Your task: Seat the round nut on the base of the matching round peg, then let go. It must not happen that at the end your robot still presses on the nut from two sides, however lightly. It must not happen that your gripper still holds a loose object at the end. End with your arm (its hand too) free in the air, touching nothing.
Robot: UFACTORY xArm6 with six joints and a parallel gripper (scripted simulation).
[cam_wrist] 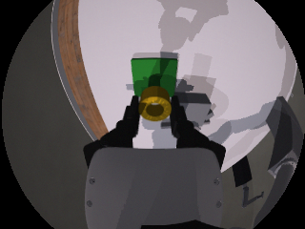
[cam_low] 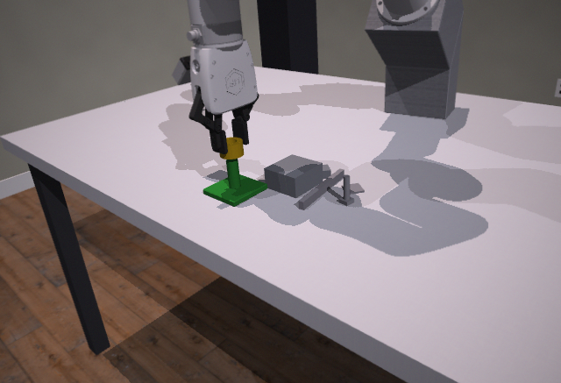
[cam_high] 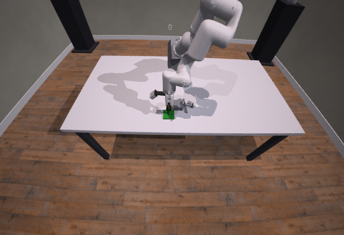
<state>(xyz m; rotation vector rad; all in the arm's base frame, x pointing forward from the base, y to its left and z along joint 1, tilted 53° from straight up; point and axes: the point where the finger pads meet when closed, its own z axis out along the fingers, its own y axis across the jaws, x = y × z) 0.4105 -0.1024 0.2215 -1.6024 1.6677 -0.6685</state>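
Now: the grey block 80 mm below my hand, 80 mm behind it and 60 mm to the left of it. From my hand the other things lie so: long handle 120 mm to the left, 90 mm below, 90 mm behind.
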